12 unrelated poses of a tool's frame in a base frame.
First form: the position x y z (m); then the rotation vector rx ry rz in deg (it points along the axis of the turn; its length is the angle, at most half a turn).
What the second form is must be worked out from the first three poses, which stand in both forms.
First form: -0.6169 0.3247 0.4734 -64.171 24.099 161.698
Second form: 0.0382 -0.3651 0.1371 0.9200 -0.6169 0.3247 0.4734
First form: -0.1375 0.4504 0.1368 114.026 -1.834 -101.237
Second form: 0.2377 0.7263 -0.0117 -0.6448 -0.1375 0.4504 0.1368
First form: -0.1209 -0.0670 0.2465 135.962 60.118 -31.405
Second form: 0.2424 0.8681 0.3839 -0.2005 -0.1209 -0.0670 0.2465
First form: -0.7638 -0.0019 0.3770 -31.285 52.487 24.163
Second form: 0.8401 -0.2583 0.4333 0.1995 -0.7638 -0.0019 0.3770
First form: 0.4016 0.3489 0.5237 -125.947 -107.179 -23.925
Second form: 0.1123 -0.7490 -0.6373 -0.1423 0.4016 0.3489 0.5237
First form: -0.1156 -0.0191 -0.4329 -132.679 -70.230 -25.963
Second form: 0.2390 -0.8457 -0.4476 -0.1655 -0.1156 -0.0191 -0.4329
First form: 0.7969 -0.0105 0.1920 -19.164 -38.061 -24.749
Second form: 0.9089 -0.1621 -0.3220 -0.2094 0.7969 -0.0105 0.1920
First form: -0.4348 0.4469 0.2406 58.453 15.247 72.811
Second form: 0.6781 0.4541 0.1184 0.5656 -0.4348 0.4469 0.2406
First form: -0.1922 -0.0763 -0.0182 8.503 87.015 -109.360
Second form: 0.3419 0.0571 0.5840 -0.7340 -0.1922 -0.0763 -0.0182
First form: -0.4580 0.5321 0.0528 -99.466 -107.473 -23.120
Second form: 0.2735 -0.6453 -0.6973 -0.1500 -0.4580 0.5321 0.0528
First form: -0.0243 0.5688 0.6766 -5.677 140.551 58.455
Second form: 0.2391 -0.0362 0.8959 0.3726 -0.0243 0.5688 0.6766
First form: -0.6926 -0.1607 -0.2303 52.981 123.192 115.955
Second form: 0.0237 0.2988 0.6947 0.6539 -0.6926 -0.1607 -0.2303
